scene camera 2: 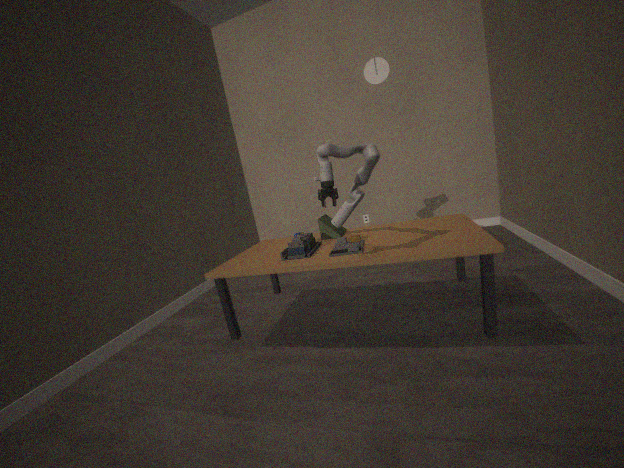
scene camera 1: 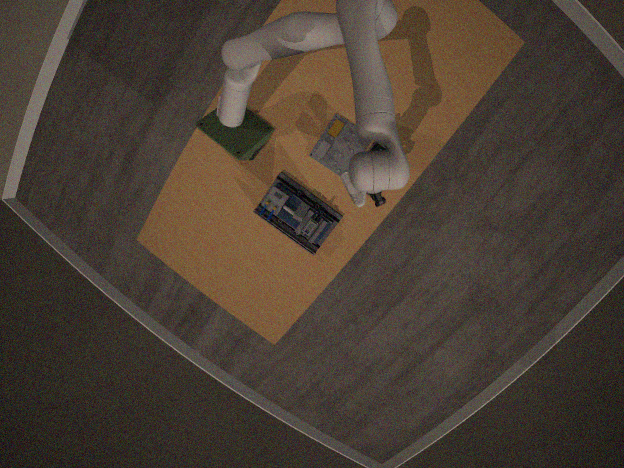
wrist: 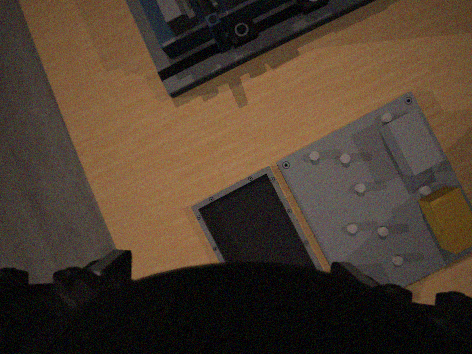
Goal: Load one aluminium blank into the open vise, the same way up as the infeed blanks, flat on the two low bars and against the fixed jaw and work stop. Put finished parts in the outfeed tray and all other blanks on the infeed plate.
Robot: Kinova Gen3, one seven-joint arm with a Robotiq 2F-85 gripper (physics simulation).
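Places are measured from the arm's base along level axes (x ahead, y left, z up), in metres.
Pixels of known places: gripper, between the fingertips: (scene camera 2: 329, 206); arm's base, origin of its link: (scene camera 2: 335, 224) (scene camera 1: 230, 117).
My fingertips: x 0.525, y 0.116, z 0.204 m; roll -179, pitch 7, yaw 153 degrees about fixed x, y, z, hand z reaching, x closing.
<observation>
For each thing: its top centre in the pictures, then the offset to it from my fingertips.
- vise, centre of its top: (scene camera 1: 294, 217) (scene camera 2: 299, 237) dz -0.179, dx -0.108, dy -0.264 m
- grey infeed plate, centre of its top: (wrist: 383, 202) (scene camera 1: 340, 146) (scene camera 2: 348, 244) dz -0.270, dx -0.134, dy +0.041 m
- grey aluminium blank, centre of its top: (wrist: 416, 142) (scene camera 1: 322, 149) dz -0.235, dx -0.180, dy -0.008 m
- yellow block, centre of its top: (wrist: 457, 221) (scene camera 1: 335, 128) (scene camera 2: 355, 236) dz -0.235, dx -0.188, dy +0.083 m
The vise (scene camera 1: 299, 212) (scene camera 2: 299, 246) stands on the table; its near edge shows at the top of the wrist view. Small parts inside it are too dark to tell. The grey infeed plate (wrist: 320, 192) (scene camera 1: 346, 142) carries upright pegs and a grey aluminium blank (wrist: 414, 142) (scene camera 1: 321, 148) near its far edge. The dark outfeed tray (wrist: 255, 225) lies beside the plate; its visible part holds no part, and the rest is hidden by my gripper. My gripper (scene camera 2: 329, 203) (wrist: 230, 279) is open and empty, pointing down high above the table on the tray's side.
A yellow block (wrist: 447, 220) (scene camera 1: 336, 127) (scene camera 2: 354, 237) stands on the infeed plate at the side away from the tray. The green arm base mount (scene camera 1: 241, 136) (scene camera 2: 328, 229) stands near the table's far edge. The table's edge (wrist: 75, 145) runs close past the outfeed tray.
</observation>
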